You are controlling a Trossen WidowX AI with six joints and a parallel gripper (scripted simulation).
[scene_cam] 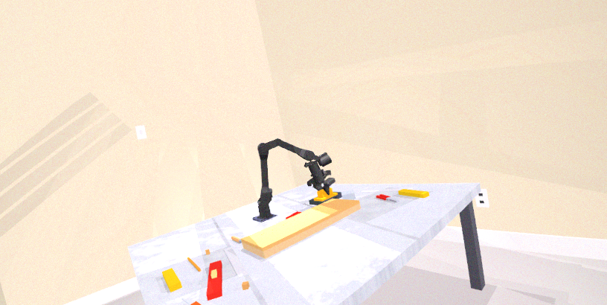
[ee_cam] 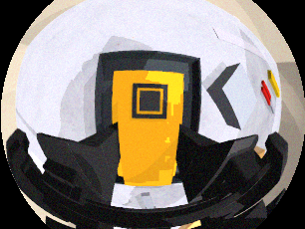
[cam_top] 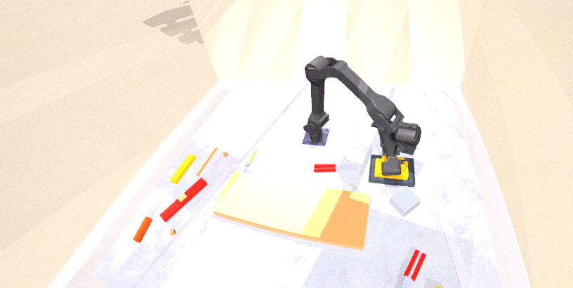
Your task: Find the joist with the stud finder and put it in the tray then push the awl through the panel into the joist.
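Now: the stud finder 2 cm above my gripper tip and 1 cm to the left of it. Also, from my gripper tip: square light 3 cm above, 2 cm to the left; dark tray 2 cm below, 1 cm to the right; grey block 13 cm ahead, 2 cm to the left, 1 cm below.
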